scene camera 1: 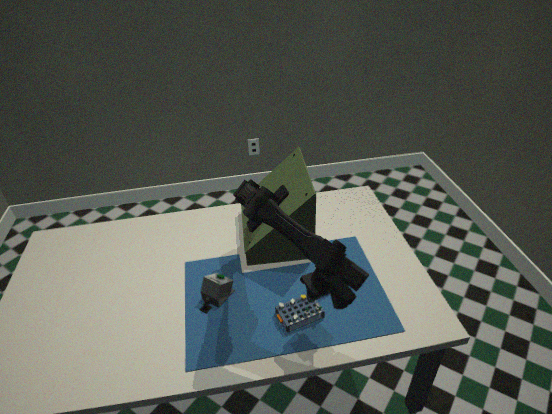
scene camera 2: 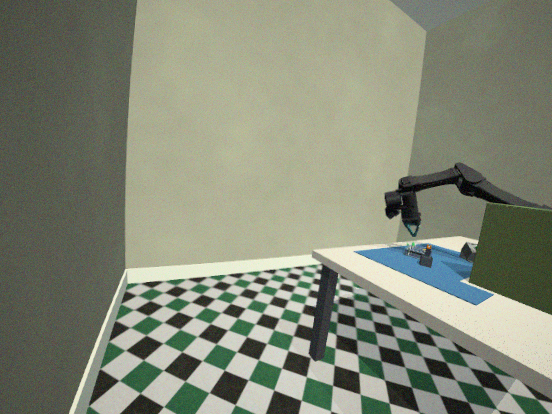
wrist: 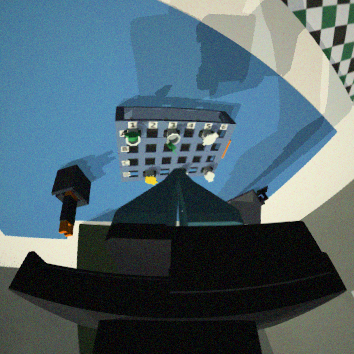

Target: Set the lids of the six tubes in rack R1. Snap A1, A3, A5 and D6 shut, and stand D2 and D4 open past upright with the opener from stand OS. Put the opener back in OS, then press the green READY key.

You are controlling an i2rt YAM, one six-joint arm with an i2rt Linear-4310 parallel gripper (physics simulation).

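Pixels of known places: gripper, between the fingertips: (scene camera 1: pixel 308 300) (scene camera 2: pixel 414 236) (wrist: pixel 177 174); arm's base, origin of its link: (scene camera 2: pixel 540 249).
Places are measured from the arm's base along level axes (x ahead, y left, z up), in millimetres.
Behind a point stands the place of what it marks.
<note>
Rack R1 (scene camera 1: pixel 303 324) @(y 5, x 413, z -147 mm) (wrist: pixel 170 114) @(y 16, x 406, z -147 mm) stands on the blue mat. In the wrist view, A1 has a green top (wrist: pixel 132 135) @(y 60, x 404, z -97 mm) with a pale ring, and A3 shows a pale ring (wrist: pixel 173 138) @(y 17, x 397, z -113 mm) with a green piece (wrist: pixel 171 147) @(y 24, x 398, z -96 mm) beside it. A5's white lid (wrist: pixel 210 138) @(y -19, x 408, z -107 mm), D2's yellow lid (wrist: pixel 151 180) @(y 27, x 338, z -107 mm) and D6's white lid (wrist: pixel 209 175) @(y -47, x 354, z -105 mm) also show; their exact angles are unclear. My gripper (scene camera 2: pixel 412 235) @(y 26, x 397, z -63 mm) (wrist: pixel 177 174) @(y 26, x 397, z -63 mm) is shut and empty above the rack; its fingertips hide D4. The orange-ended opener (wrist: pixel 67 226) (scene camera 2: pixel 429 247) stands in OS (wrist: pixel 72 181) @(y 119, x 315, z -119 mm) (scene camera 2: pixel 426 260) @(y 137, x 285, z -123 mm). The green READY key (scene camera 1: pixel 220 276) @(y -213, x 208, z -78 mm) tops a grey box (scene camera 1: pixel 217 288) @(y -229, x 256, z -79 mm) (wrist: pixel 246 204) @(y -213, x 254, z -119 mm).
A tall green panel (scene camera 1: pixel 298 175) @(y 122, x -23, z 107 mm) (scene camera 2: pixel 515 250) @(y 146, x 43, z -3 mm) stands behind the mat (scene camera 1: pixel 210 345) @(y -280, x 410, z -148 mm) (wrist: pixel 50 75) @(y 140, x 427, z -149 mm), close to the arm. The grey box lies across the mat from OS. The white table (scene camera 1: pixel 100 300) @(y -623, x 134, z -151 mm) (scene camera 2: pixel 505 322) @(y 350, x 5, z -152 mm) has its front edge beyond the rack from the arm.
</note>
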